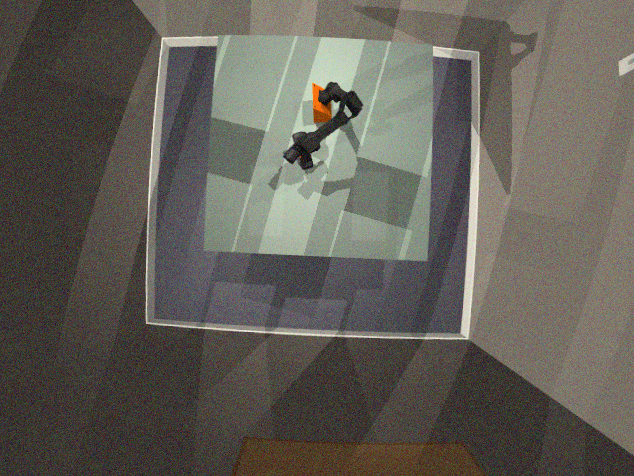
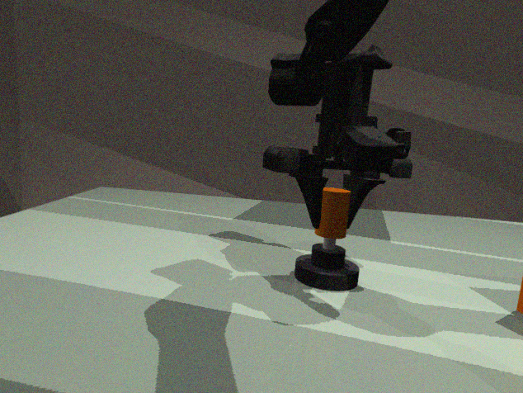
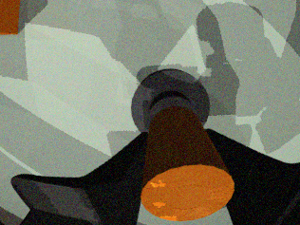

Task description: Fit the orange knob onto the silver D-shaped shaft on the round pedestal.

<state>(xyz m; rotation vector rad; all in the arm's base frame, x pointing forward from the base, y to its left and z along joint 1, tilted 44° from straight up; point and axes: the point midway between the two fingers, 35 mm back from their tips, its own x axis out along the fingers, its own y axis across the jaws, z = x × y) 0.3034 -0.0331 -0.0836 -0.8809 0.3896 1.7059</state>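
The round pedestal is 4 cm below my gripper tip. From my gripper tip the other things lie so: orange knob (3 cm above).
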